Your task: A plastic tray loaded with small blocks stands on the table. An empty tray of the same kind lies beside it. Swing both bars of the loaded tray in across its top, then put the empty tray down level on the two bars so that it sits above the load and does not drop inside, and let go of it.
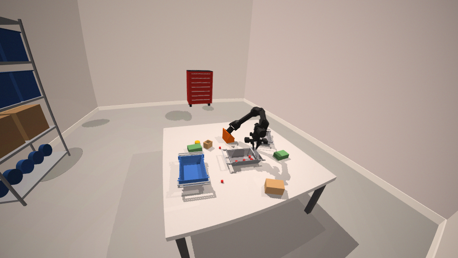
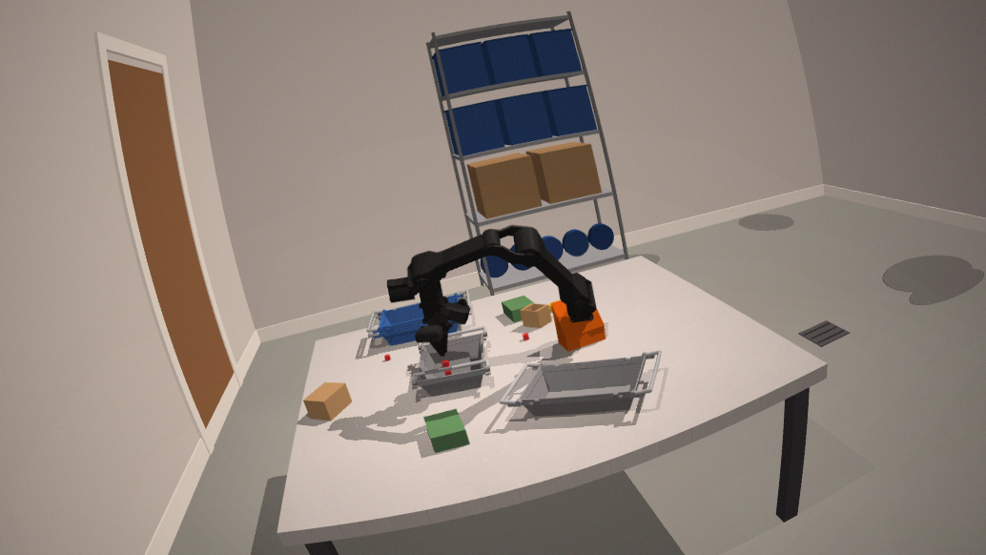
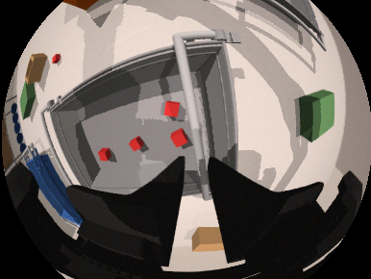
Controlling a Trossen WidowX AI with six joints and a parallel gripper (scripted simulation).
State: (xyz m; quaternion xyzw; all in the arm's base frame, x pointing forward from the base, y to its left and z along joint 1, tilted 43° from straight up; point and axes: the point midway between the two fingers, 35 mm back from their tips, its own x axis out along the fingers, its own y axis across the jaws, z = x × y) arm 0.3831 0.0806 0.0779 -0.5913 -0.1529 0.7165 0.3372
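Right now my gripper tip is 300 mm past the grey plastic tray, 260 mm to the right of it and 60 mm above it. The rest, counted from my gripper tip: red cube 190 mm ahead, 330 mm to the right, 90 mm below.
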